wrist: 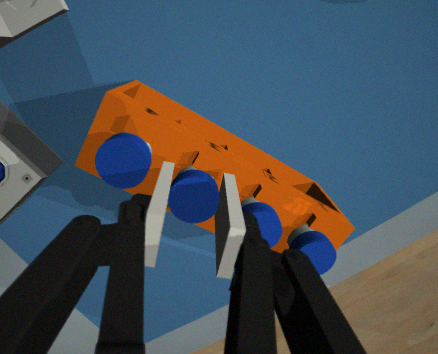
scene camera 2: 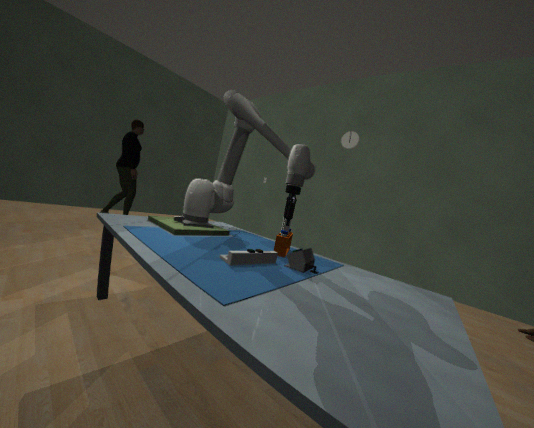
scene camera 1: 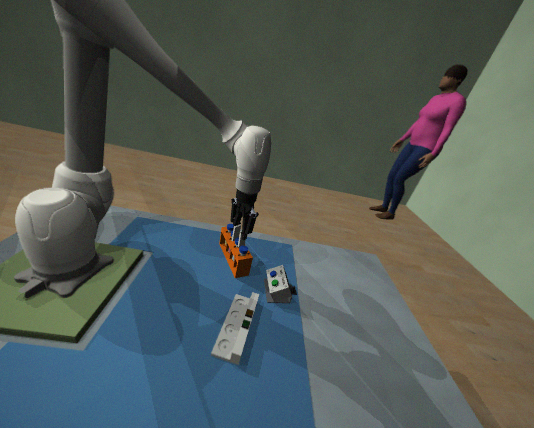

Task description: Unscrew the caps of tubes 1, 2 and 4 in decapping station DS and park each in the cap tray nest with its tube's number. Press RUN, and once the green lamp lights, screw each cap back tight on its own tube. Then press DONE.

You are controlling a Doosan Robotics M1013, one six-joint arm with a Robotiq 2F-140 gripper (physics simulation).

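Frame: origin at the arm's base, x ahead, y left, z up, level; centimetres.
Where they show: gripper, fingertip midpoint: [wrist: 195, 187] [scene camera 1: 238, 242]; arm's base, origin of the base link: [scene camera 2: 194, 223] [scene camera 1: 69, 269].
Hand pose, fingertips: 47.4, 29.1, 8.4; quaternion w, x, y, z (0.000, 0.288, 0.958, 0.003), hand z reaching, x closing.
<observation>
Each offset is from my fingertips to the top centre of the thing, as dx, dy, dz.
The orange decapping station @(-1.4, +2.4, -0.7) [scene camera 1: 236, 260] [scene camera 2: 283, 246] [wrist: 239, 154] stands on the blue mat with several tubes in a row, each with a blue cap. My gripper [scene camera 1: 240, 236] [scene camera 2: 286, 228] [wrist: 195, 187] comes straight down on it and is shut on the second blue cap @(+0.2, +0.4, +1.2) [wrist: 193, 204] from the left in the wrist view, its white pads on either side. The neighbouring caps @(+3.5, -3.7, +1.1) [wrist: 123, 159] @(-3.0, +4.4, +1.1) [wrist: 267, 221] @(-6.3, +8.5, +1.1) [wrist: 317, 251] sit on their tubes. The white cap tray @(+10.5, -27.1, -5.7) [scene camera 1: 236, 327] [scene camera 2: 249, 257] lies in front of the station, and its round nests hold no caps.
A grey button box @(+20.0, -7.6, -2.6) [scene camera 1: 277, 284] [scene camera 2: 301, 259] with a blue and a green button stands right of the station. The arm's base sits on a green plate [scene camera 1: 78, 306]. A person in pink [scene camera 1: 427, 136] stands by the wall; a person in black [scene camera 2: 129, 166] walks behind the table.
</observation>
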